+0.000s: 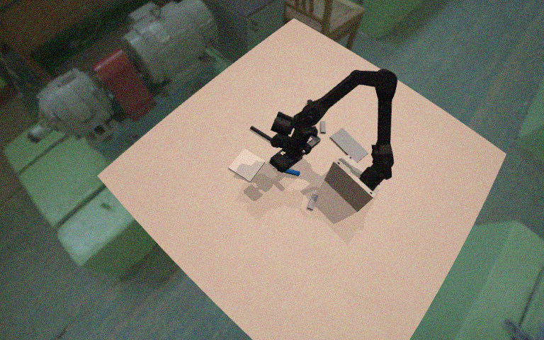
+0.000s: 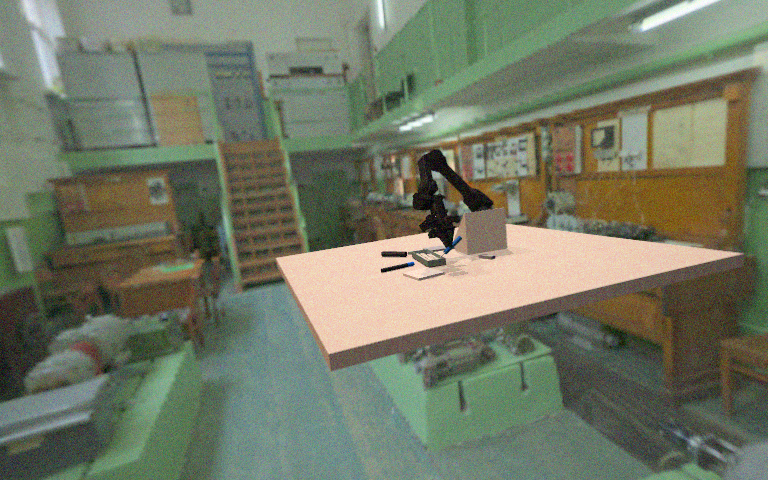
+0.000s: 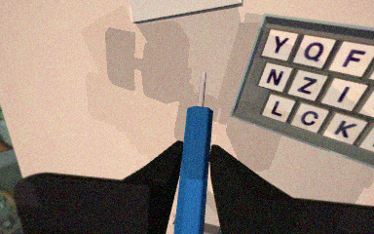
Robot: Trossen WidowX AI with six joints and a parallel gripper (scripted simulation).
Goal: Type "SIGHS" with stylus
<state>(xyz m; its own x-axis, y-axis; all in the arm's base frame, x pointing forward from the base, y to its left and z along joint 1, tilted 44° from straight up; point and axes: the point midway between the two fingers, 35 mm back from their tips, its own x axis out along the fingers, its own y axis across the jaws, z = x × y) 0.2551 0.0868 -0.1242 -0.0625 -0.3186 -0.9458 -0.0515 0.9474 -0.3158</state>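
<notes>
Right now the stylus is 1 cm below my gripper tip and 1 cm ahead of it. Also, from my gripper tip: stylus tip: 4 cm ahead, 2 cm below, 1 cm to the left; then small grey block: 15 cm behind, 6 cm below, 1 cm to the right; then pale square pad: 14 cm ahead, 7 cm to the left, 6 cm below.
</notes>
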